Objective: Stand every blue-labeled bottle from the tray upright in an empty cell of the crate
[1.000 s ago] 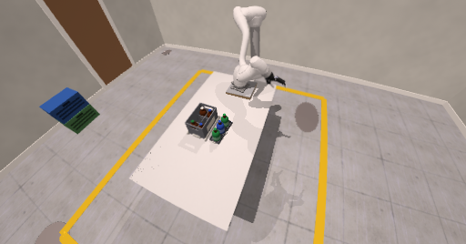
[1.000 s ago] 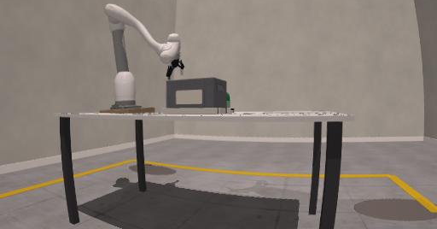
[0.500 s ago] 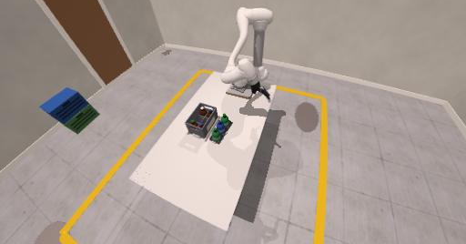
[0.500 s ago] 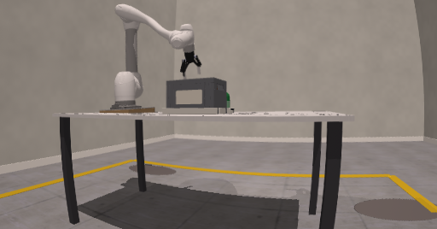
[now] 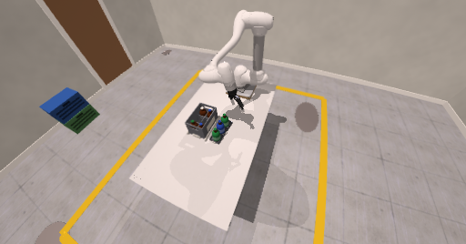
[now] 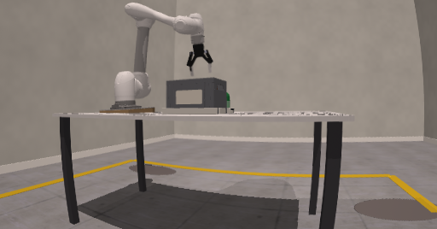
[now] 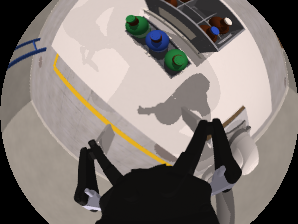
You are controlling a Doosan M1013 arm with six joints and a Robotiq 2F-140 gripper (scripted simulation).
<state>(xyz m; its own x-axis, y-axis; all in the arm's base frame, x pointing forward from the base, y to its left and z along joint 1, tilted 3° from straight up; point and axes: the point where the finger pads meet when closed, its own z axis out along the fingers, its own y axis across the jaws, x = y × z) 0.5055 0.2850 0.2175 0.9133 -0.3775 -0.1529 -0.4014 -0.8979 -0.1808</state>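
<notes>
The blue-labeled bottle lies 14 cm ahead of my hand, 11 cm to the right of it and 19 cm below it. Round my hand: grey crate 18 cm ahead, 29 cm to the right, 19 cm below; then tray 14 cm ahead, 10 cm to the right, 26 cm below; then green bottle 23 cm ahead, 9 cm to the right, 19 cm below.
</notes>
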